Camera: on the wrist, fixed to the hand. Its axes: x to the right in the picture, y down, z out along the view.
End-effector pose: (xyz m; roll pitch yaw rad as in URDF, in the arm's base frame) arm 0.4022 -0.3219 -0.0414 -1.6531 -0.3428 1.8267
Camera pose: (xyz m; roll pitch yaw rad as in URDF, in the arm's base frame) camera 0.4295 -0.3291 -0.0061 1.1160 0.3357 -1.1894
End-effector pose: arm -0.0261 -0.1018 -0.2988 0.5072 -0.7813 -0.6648
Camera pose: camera -0.0148 -0.1334 -0.3291 -1.1580 0.8801 2.3795
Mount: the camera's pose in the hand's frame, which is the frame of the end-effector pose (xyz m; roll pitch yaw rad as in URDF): -0.0012 -0.0358 -0.0276 -0.5792 0.1184 3.1364
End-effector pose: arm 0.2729 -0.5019 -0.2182 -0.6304 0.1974 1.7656
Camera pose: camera 0.3175 -0.4945 -0.2191 0.0418 -0.0984 -1.3102
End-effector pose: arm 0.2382 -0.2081 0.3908 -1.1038 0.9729 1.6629
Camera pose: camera 0.2774 -0.1889 0.4028 0.3887 -0.9079 -1.3103
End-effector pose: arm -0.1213 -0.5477 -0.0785 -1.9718 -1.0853 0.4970
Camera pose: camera -0.1503 -0.5765 -0.0592 1.5833 1.0332 -2.4266
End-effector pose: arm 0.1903 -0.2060 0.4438 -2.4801 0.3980 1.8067
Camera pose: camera 0.1756 -0.1932 0.4846 1.8640 -0.4869 -1.2481
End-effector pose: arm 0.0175 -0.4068 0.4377 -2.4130 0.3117 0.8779
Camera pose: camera 0.0191 -0.3919 0.4804 1.8031 -0.3954 -2.1742
